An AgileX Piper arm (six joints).
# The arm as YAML. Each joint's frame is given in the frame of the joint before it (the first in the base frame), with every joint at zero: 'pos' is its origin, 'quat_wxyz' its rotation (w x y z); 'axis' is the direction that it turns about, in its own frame. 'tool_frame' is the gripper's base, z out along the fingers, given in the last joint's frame.
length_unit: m
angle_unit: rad
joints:
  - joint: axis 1
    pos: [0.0, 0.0, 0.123]
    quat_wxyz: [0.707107, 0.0, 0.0, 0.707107]
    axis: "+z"
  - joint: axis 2
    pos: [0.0, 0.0, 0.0]
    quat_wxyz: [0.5, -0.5, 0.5, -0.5]
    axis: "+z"
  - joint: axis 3
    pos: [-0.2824, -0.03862, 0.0]
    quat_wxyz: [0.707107, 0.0, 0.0, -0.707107]
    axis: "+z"
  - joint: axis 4
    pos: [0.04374, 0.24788, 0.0]
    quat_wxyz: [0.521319, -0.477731, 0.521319, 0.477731]
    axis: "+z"
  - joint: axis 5
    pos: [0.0, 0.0, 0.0]
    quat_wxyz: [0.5, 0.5, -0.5, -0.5]
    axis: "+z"
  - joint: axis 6
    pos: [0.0, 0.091, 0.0]
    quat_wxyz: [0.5, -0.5, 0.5, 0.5]
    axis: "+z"
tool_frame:
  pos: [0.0, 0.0, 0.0]
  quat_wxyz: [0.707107, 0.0, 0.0, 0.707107]
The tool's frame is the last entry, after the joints.
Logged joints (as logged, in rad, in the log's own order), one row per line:
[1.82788, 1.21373, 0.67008, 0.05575, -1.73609, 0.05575]
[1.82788, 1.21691, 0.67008, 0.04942, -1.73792, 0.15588]
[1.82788, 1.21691, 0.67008, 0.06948, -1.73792, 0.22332]
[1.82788, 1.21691, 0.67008, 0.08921, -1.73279, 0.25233]
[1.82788, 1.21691, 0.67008, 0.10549, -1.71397, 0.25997]
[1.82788, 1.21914, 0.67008, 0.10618, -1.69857, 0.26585]
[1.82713, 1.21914, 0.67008, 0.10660, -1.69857, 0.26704]
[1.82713, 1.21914, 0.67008, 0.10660, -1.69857, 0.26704]
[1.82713, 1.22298, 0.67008, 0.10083, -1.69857, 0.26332]
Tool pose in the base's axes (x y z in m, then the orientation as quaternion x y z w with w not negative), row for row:
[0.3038, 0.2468, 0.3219, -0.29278, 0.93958, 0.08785, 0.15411]
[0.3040, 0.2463, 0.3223, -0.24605, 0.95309, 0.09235, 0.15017]
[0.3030, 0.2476, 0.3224, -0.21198, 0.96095, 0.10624, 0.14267]
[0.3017, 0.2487, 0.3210, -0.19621, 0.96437, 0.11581, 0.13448]
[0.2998, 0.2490, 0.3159, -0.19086, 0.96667, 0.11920, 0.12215]
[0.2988, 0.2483, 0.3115, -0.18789, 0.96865, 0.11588, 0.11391]
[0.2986, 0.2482, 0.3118, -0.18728, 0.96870, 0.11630, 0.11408]
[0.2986, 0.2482, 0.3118, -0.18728, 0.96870, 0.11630, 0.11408]
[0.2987, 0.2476, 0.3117, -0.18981, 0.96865, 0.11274, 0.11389]
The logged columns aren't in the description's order. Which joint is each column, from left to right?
Columns, left to right: axis 2, axis 5, axis 1, axis 4, axis 3, axis 6.
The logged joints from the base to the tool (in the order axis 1, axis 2, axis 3, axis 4, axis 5, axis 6), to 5 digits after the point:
[0.67008, 1.82788, -1.73609, 0.05575, 1.21373, 0.05575]
[0.67008, 1.82788, -1.73792, 0.04942, 1.21691, 0.15588]
[0.67008, 1.82788, -1.73792, 0.06948, 1.21691, 0.22332]
[0.67008, 1.82788, -1.73279, 0.08921, 1.21691, 0.25233]
[0.67008, 1.82788, -1.71397, 0.10549, 1.21691, 0.25997]
[0.67008, 1.82788, -1.69857, 0.10618, 1.21914, 0.26585]
[0.67008, 1.82713, -1.69857, 0.10660, 1.21914, 0.26704]
[0.67008, 1.82713, -1.69857, 0.10660, 1.21914, 0.26704]
[0.67008, 1.82713, -1.69857, 0.10083, 1.22298, 0.26332]

